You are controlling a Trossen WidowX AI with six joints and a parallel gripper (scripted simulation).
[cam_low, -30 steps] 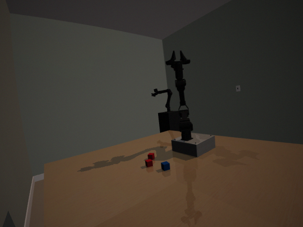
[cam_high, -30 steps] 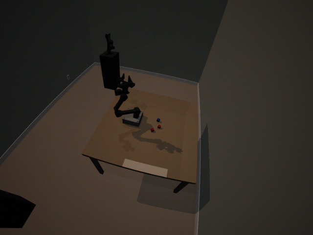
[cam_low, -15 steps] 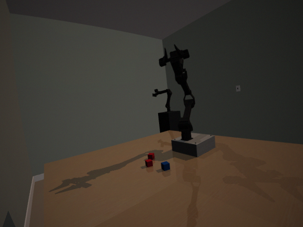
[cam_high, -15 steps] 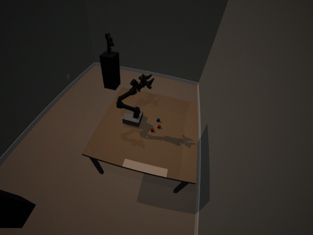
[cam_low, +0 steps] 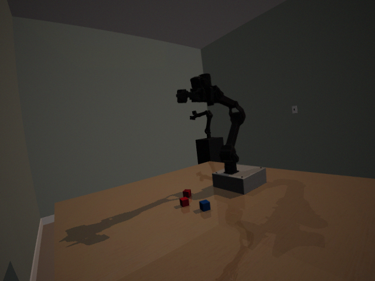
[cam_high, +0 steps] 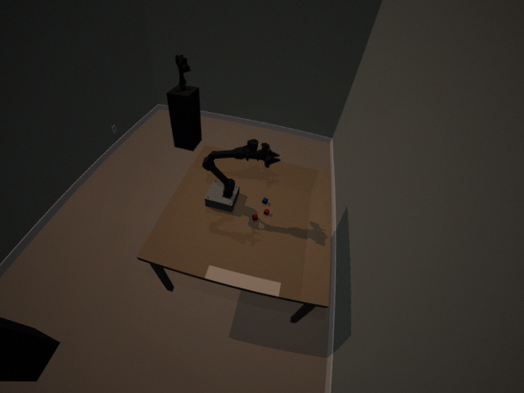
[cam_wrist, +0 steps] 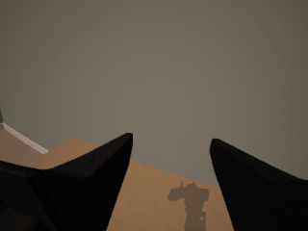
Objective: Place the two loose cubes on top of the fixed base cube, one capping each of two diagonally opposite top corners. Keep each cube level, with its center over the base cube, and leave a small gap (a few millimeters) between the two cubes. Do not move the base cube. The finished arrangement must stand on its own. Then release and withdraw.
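Now: the blue cube 4 cm behind my gripper tip, 2 cm to the left of it and 48 cm below it.
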